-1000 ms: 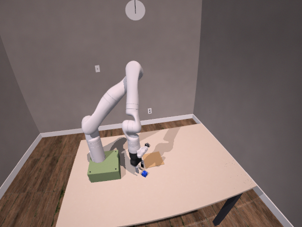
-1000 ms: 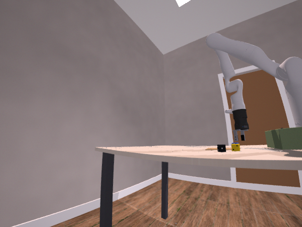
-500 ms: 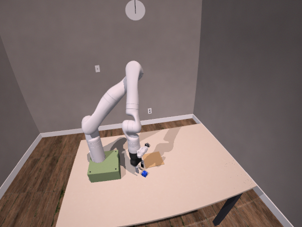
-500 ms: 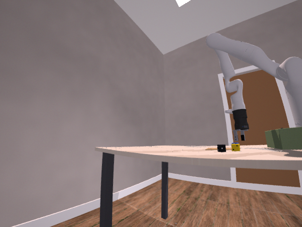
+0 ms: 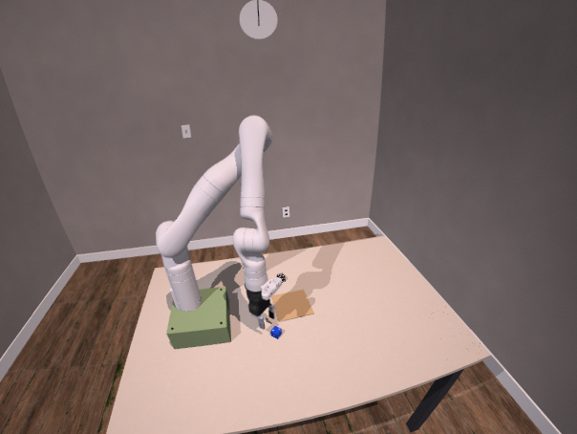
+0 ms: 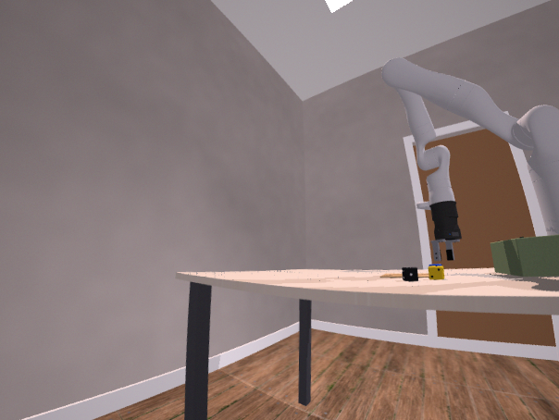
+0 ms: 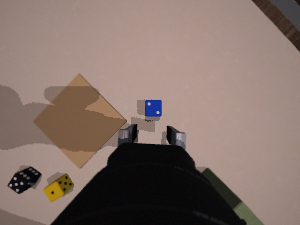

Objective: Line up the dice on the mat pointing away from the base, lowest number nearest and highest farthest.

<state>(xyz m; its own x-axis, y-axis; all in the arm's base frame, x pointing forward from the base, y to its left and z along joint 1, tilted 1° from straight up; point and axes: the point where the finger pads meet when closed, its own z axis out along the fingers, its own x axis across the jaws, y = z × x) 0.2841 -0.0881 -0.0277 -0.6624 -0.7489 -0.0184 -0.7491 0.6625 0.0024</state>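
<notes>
Right now the blue die is 4 cm below my hand, 3 cm to the right of it and 3 cm ahead of it. Round my hand: yellow die 22 cm to the left, 4 cm below, 2 cm ahead; then tan mat 11 cm to the left, 10 cm ahead, 6 cm below; then black die 26 cm to the left, 8 cm ahead, 4 cm below.
</notes>
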